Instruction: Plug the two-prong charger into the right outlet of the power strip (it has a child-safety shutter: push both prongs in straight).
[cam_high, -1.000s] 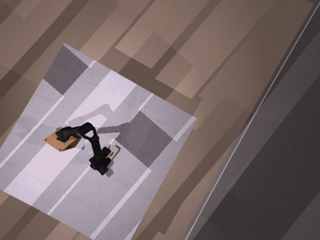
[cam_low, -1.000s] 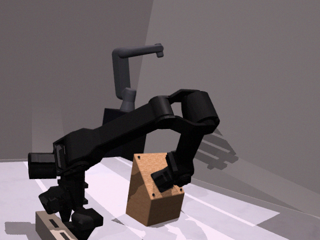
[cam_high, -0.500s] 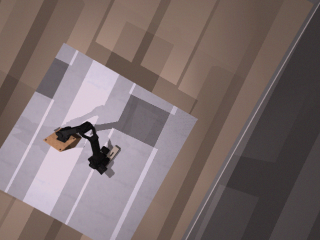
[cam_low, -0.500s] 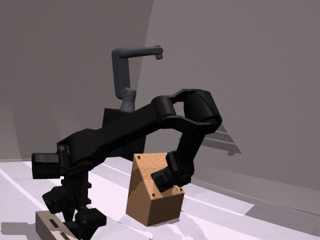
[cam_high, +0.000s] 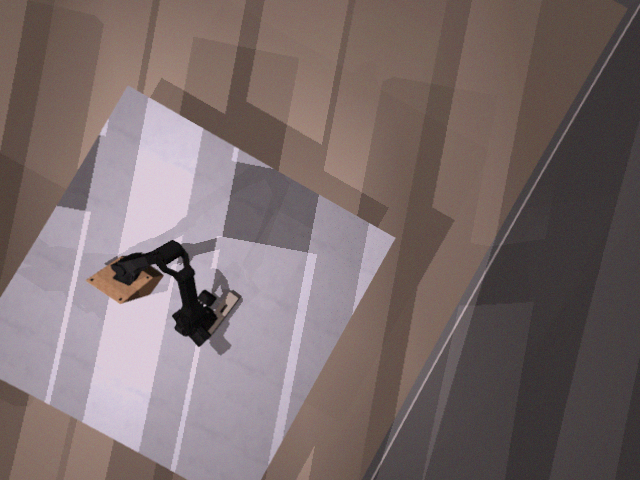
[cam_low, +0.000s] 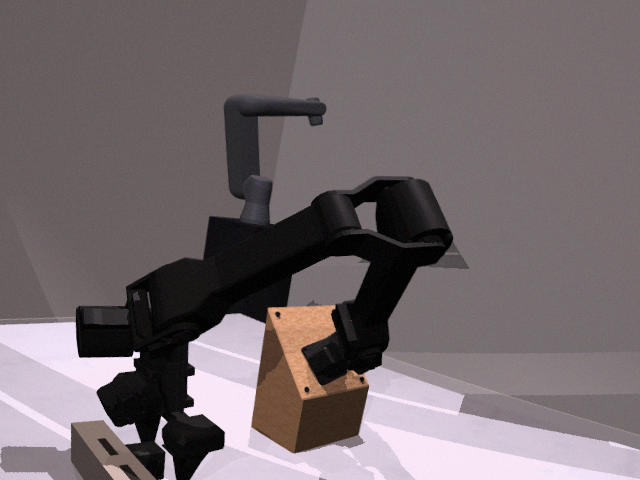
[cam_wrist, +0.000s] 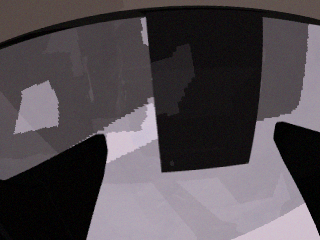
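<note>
Now: the two-prong charger 50 mm ahead of my gripper tip, 10 mm to the right of it and 10 mm above it.
</note>
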